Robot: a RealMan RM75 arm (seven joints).
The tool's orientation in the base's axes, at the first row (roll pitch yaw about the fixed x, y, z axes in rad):
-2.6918 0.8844 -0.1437
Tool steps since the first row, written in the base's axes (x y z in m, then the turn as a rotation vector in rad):
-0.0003 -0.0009 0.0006 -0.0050 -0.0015 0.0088
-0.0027 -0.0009 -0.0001 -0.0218 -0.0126 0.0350
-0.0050 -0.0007 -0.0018 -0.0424 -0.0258 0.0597
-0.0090 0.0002 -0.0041 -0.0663 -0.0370 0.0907
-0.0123 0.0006 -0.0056 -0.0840 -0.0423 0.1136
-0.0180 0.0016 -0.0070 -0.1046 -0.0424 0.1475
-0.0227 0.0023 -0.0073 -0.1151 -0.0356 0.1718
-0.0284 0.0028 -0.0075 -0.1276 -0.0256 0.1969
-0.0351 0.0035 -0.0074 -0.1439 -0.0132 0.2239
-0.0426 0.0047 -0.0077 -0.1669 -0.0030 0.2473
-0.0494 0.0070 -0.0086 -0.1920 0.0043 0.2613
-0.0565 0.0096 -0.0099 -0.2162 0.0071 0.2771
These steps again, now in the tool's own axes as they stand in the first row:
-0.0006 0.0007 -0.0006 -0.0098 0.0011 -0.0027
-0.0015 0.0020 0.0013 -0.0396 0.0110 -0.0130
-0.0017 0.0034 0.0038 -0.0704 0.0249 -0.0212
-0.0025 0.0051 0.0081 -0.1084 0.0368 -0.0298
-0.0034 0.0067 0.0112 -0.1367 0.0432 -0.0346
-0.0060 0.0089 0.0161 -0.1759 0.0434 -0.0411
-0.0088 0.0106 0.0196 -0.2019 0.0358 -0.0447
-0.0123 0.0128 0.0236 -0.2300 0.0263 -0.0459
-0.0166 0.0153 0.0281 -0.2623 0.0159 -0.0445
-0.0212 0.0178 0.0336 -0.2957 0.0115 -0.0381
-0.0250 0.0193 0.0396 -0.3229 0.0130 -0.0264
-0.0287 0.0207 0.0462 -0.3506 0.0175 -0.0188

